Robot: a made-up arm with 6 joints.
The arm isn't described. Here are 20 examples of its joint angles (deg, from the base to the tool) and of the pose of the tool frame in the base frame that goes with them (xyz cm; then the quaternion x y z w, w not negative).
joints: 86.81 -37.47 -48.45 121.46 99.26 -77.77
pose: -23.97 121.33 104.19 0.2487 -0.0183 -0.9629 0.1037
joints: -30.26 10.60 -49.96 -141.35 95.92 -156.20
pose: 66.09 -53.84 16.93 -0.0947 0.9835 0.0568 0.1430
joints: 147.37 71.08 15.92 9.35 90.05 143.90
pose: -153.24 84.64 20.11 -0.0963 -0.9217 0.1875 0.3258
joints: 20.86 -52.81 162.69 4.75 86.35 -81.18
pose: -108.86 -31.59 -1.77 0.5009 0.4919 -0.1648 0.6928
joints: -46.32 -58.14 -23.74 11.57 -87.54 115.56
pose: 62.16 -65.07 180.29 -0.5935 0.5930 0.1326 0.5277
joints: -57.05 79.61 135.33 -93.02 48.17 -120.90
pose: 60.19 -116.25 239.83 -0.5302 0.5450 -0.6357 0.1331
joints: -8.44 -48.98 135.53 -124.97 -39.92 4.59
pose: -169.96 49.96 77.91 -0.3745 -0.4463 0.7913 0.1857
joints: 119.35 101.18 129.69 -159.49 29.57 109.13
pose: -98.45 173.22 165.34 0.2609 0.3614 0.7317 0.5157
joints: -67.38 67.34 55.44 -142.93 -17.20 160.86
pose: 92.07 -197.78 104.27 -0.1380 0.0560 -0.4748 0.8674
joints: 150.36 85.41 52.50 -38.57 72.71 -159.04
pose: -175.57 110.11 48.39 -0.5391 -0.7977 -0.0349 0.2681
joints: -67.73 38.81 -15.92 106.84 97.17 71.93
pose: 74.53 -104.52 25.48 -0.7542 -0.2551 0.2316 0.5590
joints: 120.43 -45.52 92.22 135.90 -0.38 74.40
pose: 72.17 -132.31 216.00 -0.3845 -0.1790 -0.5270 0.7365
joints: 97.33 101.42 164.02 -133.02 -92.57 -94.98
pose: -39.09 82.83 214.63 0.2726 -0.7952 -0.4358 0.3216
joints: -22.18 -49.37 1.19 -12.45 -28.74 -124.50
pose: 74.50 -18.56 240.54 0.8808 -0.1995 0.1218 0.4117
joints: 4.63 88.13 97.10 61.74 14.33 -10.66
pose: 214.72 26.10 139.47 -0.4250 -0.1877 0.0757 0.8823
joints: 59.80 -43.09 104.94 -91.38 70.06 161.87
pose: -61.97 -140.04 183.00 0.5446 -0.3197 -0.2479 0.7347
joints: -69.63 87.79 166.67 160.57 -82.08 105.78
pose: 7.44 -40.36 237.54 -0.2530 -0.7717 0.4623 0.3559
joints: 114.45 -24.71 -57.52 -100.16 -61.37 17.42
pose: -84.50 105.83 69.71 -0.0046 0.7981 0.5975 0.0777
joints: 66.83 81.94 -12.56 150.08 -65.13 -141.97
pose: 43.46 80.89 -47.86 -0.3912 0.1185 0.3609 0.8383
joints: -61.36 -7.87 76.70 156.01 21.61 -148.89
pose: 7.63 -4.53 298.07 -0.3628 -0.4087 -0.4073 0.7317
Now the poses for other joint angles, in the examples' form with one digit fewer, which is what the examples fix.
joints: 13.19 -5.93 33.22 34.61 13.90 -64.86
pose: 115.9 34.6 253.9 0.257 -0.368 0.273 0.851
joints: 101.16 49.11 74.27 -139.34 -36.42 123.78
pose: -52.1 171.2 218.4 0.362 -0.201 0.837 0.357
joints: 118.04 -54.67 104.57 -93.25 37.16 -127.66
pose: 88.9 -153.7 154.2 0.198 -0.197 -0.151 0.948
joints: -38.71 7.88 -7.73 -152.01 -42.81 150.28
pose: 145.5 -99.6 131.3 -0.027 -0.192 -0.157 0.968
